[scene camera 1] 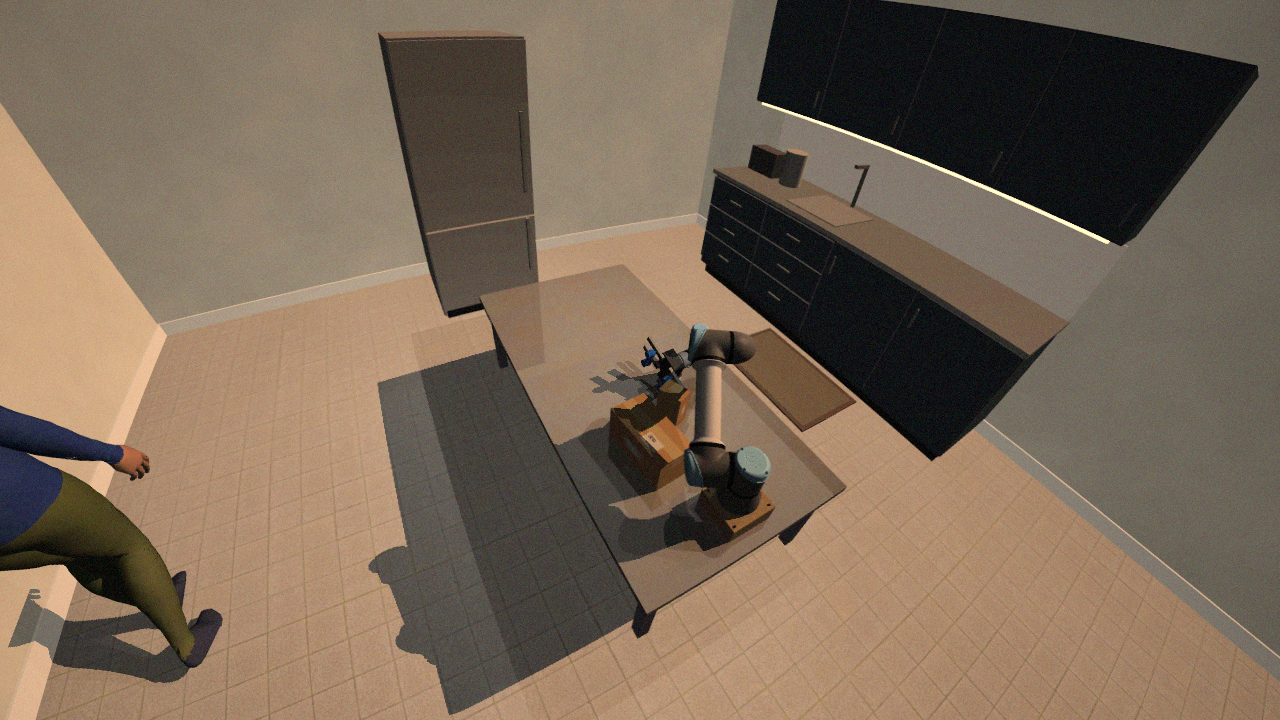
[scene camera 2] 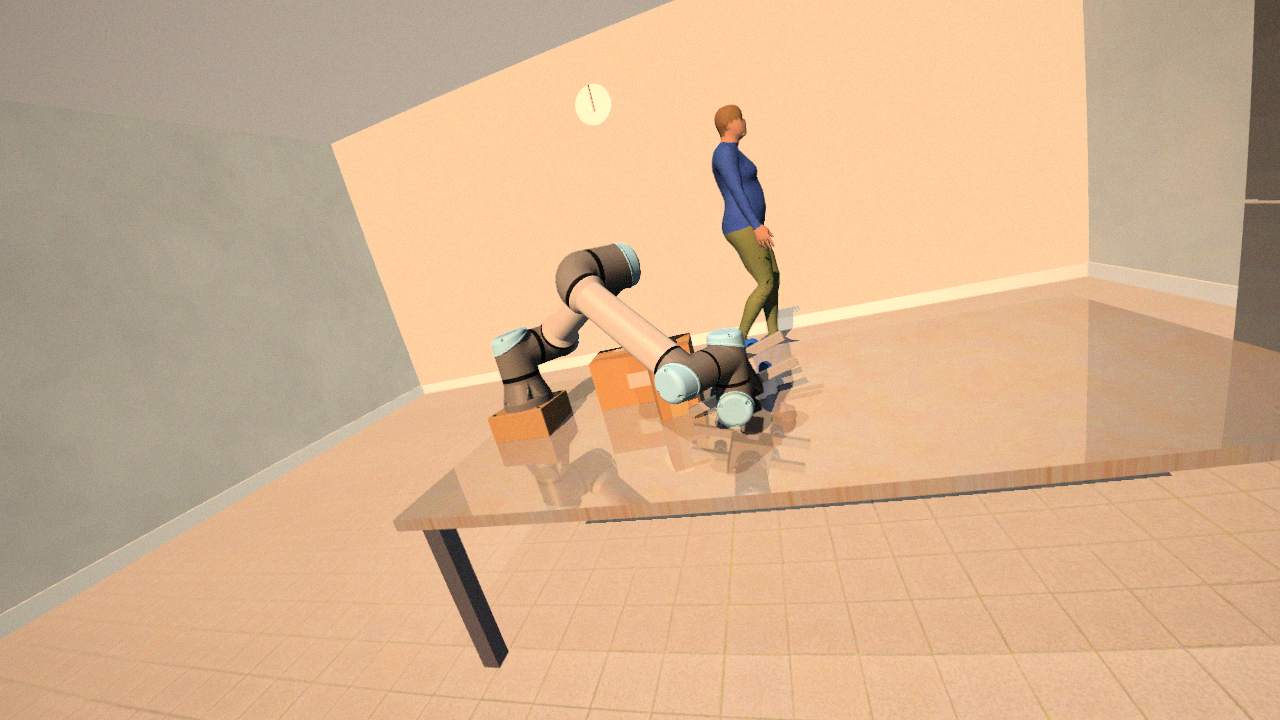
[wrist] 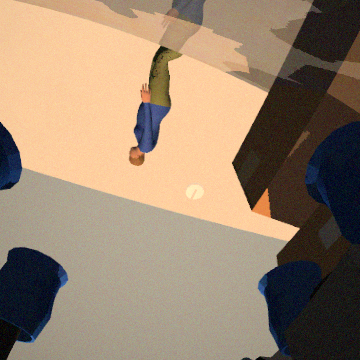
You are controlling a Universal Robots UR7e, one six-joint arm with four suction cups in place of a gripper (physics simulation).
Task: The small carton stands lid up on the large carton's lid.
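Pixels of known places: end effector, tool point: [scene camera 1: 653, 372] [wrist: 160, 232]; arm's base, origin of the base link: [scene camera 1: 738, 495] [scene camera 2: 529, 403].
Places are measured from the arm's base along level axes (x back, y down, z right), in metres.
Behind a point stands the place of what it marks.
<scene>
The large orange-brown carton [scene camera 1: 633, 450] {x -0.347, y 0.007, z -0.210 m} [scene camera 2: 615, 385] {x -0.269, y 0.007, z -0.051 m} [wrist: 280, 112] {x -0.510, y 0.044, z -0.135 m} stands on the table, with the arm's shadow over part of its lid. The smaller carton [scene camera 1: 677, 398] {x -0.421, y -0.078, z 0.034 m} [scene camera 2: 675, 409] {x -0.462, y 0.057, z 0.093 m} [wrist: 306, 243] {x -0.508, y -0.038, z 0.024 m} is close beside it at the wrist's side, not on its lid; its lower part shows low down in scene camera 2. My gripper [scene camera 1: 659, 361] {x -0.635, y -0.021, z 0.073 m} [scene camera 2: 757, 376] {x -0.635, y -0.021, z 0.073 m} [wrist: 165, 235] {x -0.635, y -0.021, z 0.073 m} is turned sideways just above and beside the small carton. Its four blue cups face away over the table, and I see no carton across their faces, so it is open. The wrist and the cups hide part of both cartons.
The table [scene camera 1: 572, 313] {x -1.300, y 0.079, z 0.017 m} [scene camera 2: 984, 402] {x -1.127, y 0.080, z 0.269 m} bears the arm on an orange base block [scene camera 1: 751, 517] {x 0.088, y 0.004, z -0.018 m} [scene camera 2: 528, 422] {x -0.027, y 0.028, z 0.088 m}. A person [scene camera 1: 80, 519] [scene camera 2: 742, 197] [wrist: 152, 120] is beyond the table's long side. A fridge [scene camera 1: 474, 161] and a kitchen counter [scene camera 1: 939, 268] stand around it.
</scene>
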